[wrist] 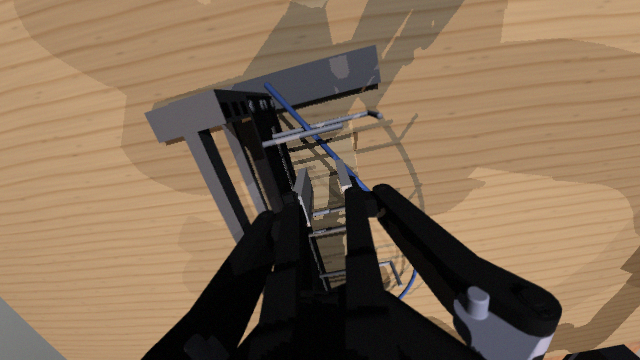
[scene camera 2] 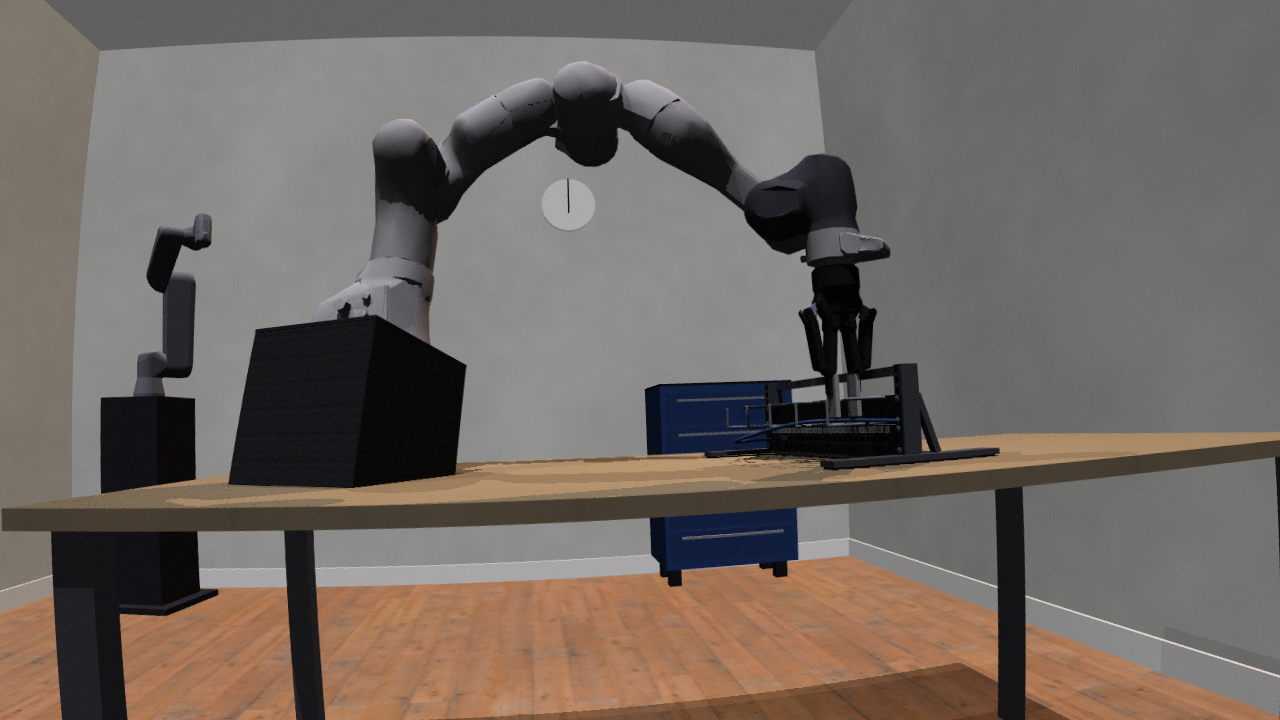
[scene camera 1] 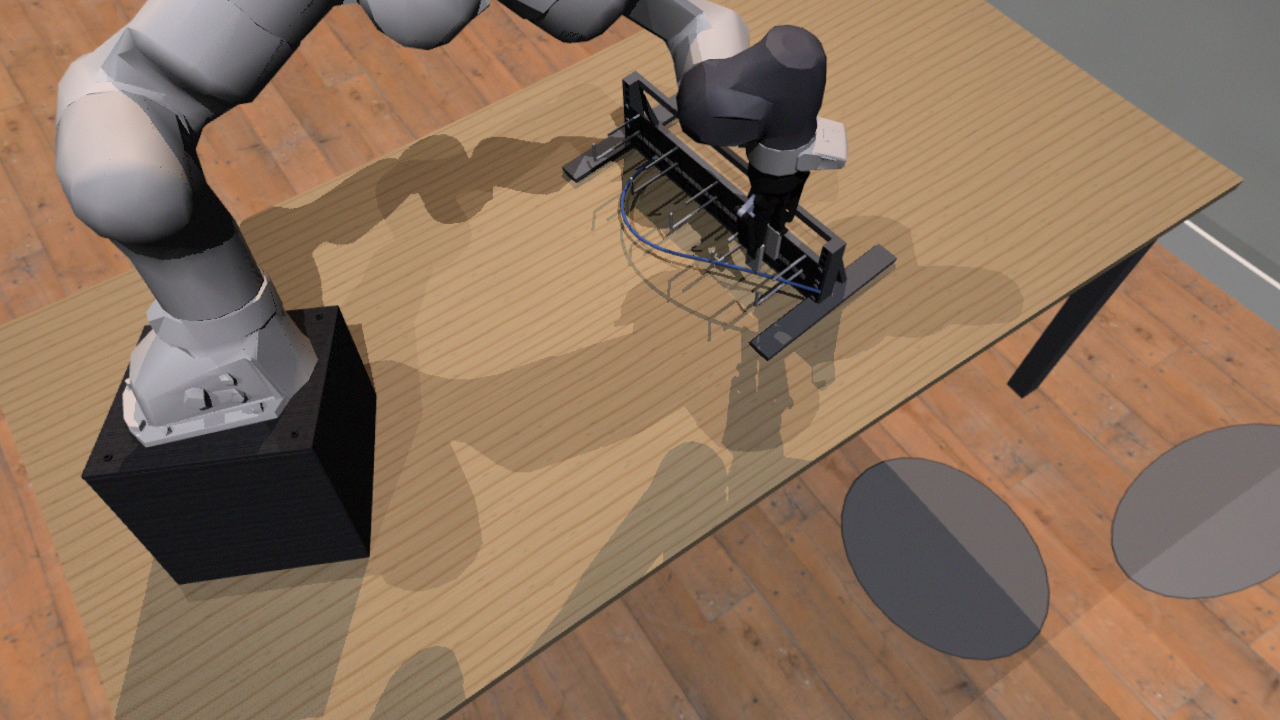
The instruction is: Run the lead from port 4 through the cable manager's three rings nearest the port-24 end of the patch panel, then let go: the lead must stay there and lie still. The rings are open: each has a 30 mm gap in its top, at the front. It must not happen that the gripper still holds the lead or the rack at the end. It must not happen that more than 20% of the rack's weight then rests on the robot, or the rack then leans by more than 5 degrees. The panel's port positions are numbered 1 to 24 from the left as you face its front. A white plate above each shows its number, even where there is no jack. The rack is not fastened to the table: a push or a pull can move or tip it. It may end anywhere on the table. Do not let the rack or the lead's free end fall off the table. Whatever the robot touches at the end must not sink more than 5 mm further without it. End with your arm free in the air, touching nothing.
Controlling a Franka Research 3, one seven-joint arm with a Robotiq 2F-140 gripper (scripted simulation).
Labels:
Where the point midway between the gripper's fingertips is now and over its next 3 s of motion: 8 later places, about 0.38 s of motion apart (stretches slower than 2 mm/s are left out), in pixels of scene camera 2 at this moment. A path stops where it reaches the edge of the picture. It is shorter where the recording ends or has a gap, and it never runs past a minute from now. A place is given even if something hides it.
My gripper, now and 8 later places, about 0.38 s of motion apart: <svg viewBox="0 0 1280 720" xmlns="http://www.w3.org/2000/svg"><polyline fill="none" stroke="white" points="844,416 844,413 845,396 844,377 843,367 842,367 824,369 747,379 731,379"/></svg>

